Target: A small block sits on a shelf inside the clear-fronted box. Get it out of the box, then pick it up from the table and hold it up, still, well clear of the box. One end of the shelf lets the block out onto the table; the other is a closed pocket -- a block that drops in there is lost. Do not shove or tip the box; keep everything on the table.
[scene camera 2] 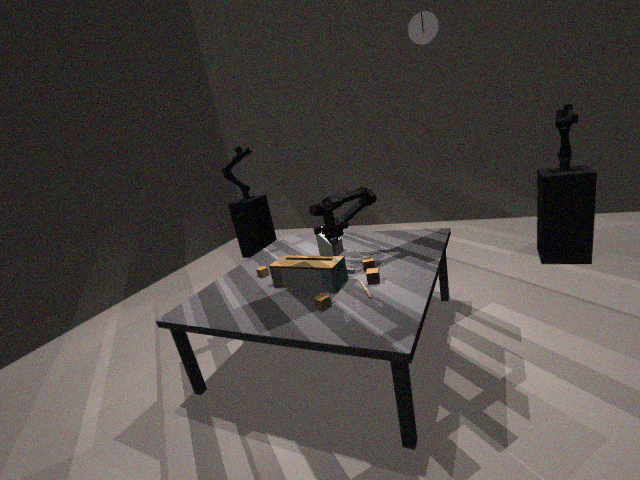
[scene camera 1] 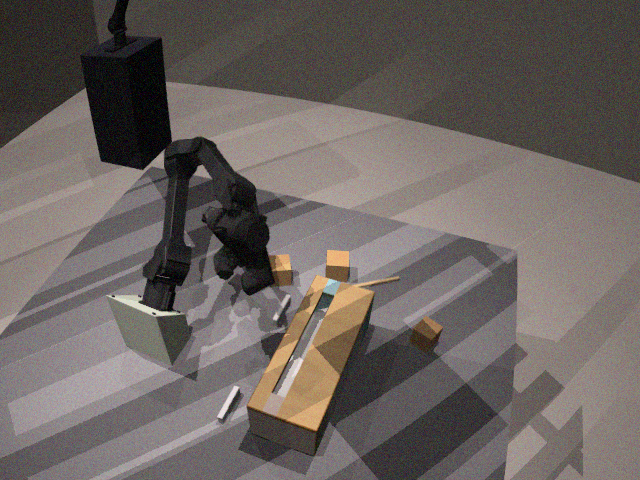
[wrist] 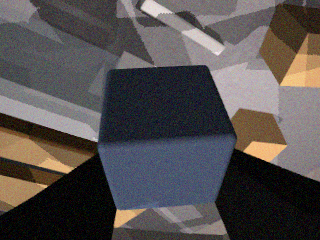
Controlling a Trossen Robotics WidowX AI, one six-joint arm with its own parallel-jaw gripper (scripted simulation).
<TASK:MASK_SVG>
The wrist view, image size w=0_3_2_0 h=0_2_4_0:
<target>my gripper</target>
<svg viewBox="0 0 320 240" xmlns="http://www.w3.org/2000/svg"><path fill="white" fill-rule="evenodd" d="M99 153L96 153L95 156L92 156L85 163L77 165L76 168L68 172L68 175L57 179L55 183L49 185L49 187L43 189L43 191L40 191L31 199L25 200L23 204L19 204L17 207L9 209L7 213L0 215L0 240L111 240L116 221L115 203L113 203L111 191L109 191L107 177L105 177ZM235 148L231 163L229 163L227 173L225 173L219 196L217 196L215 201L229 240L320 240L320 181L309 179L307 176L300 176L299 173L289 171L287 168L277 167L277 165L269 163L269 161L259 159L257 156L247 155L247 153L237 151Z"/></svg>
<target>blue block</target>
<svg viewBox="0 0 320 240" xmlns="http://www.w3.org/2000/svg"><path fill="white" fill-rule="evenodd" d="M207 65L111 69L111 71L108 71L107 80L105 80L103 109L101 109L97 152L99 152L101 165L103 165L105 177L107 177L113 203L115 203L115 207L120 209L120 211L121 209L152 209L215 203L217 196L219 196L221 185L223 185L225 173L227 173L229 163L231 163L233 151L235 151L237 135Z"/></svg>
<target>long tan box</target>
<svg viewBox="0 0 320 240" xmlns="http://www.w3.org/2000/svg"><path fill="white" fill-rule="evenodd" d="M113 228L119 228L119 225L127 223L147 209L120 211L116 208ZM0 4L0 209L9 211L99 153L97 140L108 71L156 67L127 51L120 57L108 51L101 51L87 41L77 39L52 25ZM140 0L141 9L148 15L163 21L168 27L195 41L196 44L203 45L216 55L224 51L225 47L219 33L189 15L184 9L169 3L168 0Z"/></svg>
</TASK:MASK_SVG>
